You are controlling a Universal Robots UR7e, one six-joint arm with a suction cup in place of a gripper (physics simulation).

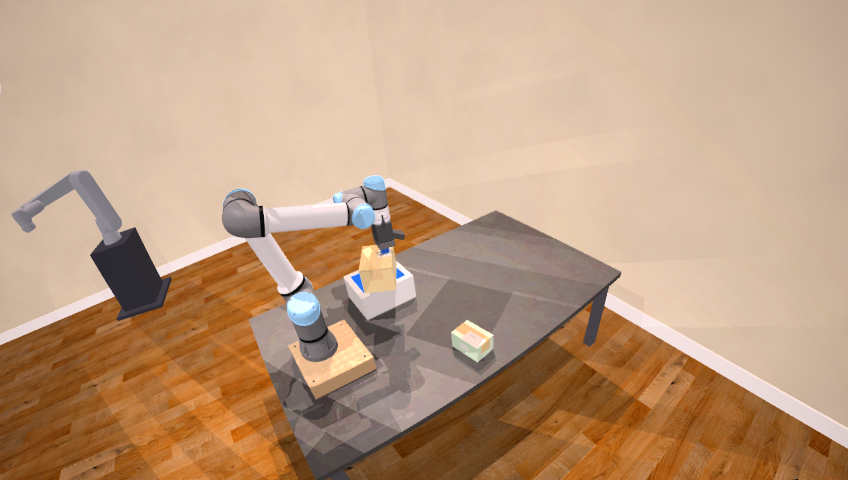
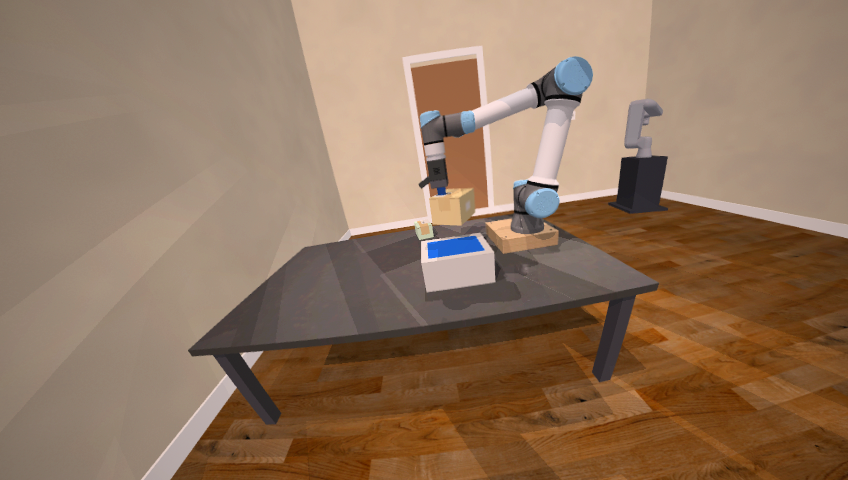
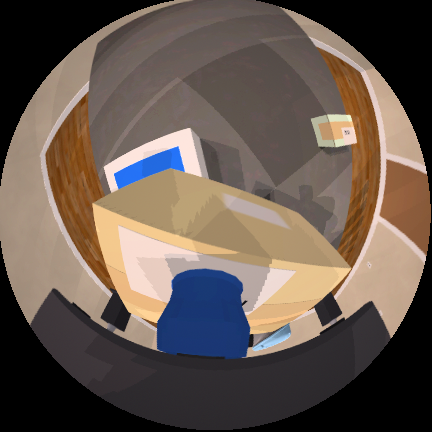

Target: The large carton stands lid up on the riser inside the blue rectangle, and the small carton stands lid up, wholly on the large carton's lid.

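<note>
My gripper, a blue suction cup (image 1: pixel 385 251) (image 2: pixel 441 190) (image 3: pixel 207 282), is shut on the large carton near an edge of its upper face. The tan large carton (image 1: pixel 377 274) (image 2: pixel 453 209) (image 3: pixel 215 220) hangs in the air, with a white label on the face under the cup; its underside is hidden. The white riser (image 1: pixel 377 304) (image 2: pixel 458 275) (image 3: pixel 187 137) stands on the table, apart from the carton. The blue rectangle (image 1: pixel 358 280) (image 2: pixel 455 246) (image 3: pixel 150 167) is on its top. The pale green small carton (image 1: pixel 471 340) (image 2: pixel 423 230) (image 3: pixel 332 131) rests on the table, showing orange tape and a white label.
The dark grey table (image 1: pixel 505 255) (image 2: pixel 321 297) (image 3: pixel 240 65) carries the riser, the small carton and the arm's wooden base block (image 1: pixel 342 368) (image 2: pixel 523 240). A second, grey arm on a dark pedestal (image 1: pixel 127 273) (image 2: pixel 641 181) stands on the floor away from the table.
</note>
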